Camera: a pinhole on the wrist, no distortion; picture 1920 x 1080 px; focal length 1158.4 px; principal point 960.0 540.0 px. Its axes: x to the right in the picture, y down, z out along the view. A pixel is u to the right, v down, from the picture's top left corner.
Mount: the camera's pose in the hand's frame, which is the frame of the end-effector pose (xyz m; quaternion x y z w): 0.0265 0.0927 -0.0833 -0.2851 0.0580 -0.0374 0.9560
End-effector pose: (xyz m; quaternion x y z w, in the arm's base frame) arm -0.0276 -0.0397 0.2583 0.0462 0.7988 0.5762 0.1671
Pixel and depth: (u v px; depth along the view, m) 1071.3 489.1 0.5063
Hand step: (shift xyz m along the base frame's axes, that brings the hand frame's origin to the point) -0.0625 0.4636 0.1940
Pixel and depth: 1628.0 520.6 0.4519
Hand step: -0.2721 0.4393 0.1340
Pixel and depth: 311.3 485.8 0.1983
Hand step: 0.0608 0.1396 0.1760
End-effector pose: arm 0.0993 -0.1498 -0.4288 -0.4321 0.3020 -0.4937 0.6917
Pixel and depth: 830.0 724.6 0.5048
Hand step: 0.4491 0.1120 -0.2608
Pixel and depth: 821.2 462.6 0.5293
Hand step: 0.4830 0.1333 -0.1492
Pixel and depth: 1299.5 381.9 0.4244
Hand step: 0.4221 -0.0690 -0.1031
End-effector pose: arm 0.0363 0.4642 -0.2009 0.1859 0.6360 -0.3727 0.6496
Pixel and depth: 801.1 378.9 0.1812
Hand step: 0.1793 0.0467 -0.0539
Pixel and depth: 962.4 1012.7 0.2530
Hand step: 0.2701 0.1400 -0.1270
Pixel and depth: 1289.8 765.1 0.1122
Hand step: 0.1114 0.0951 -0.1110
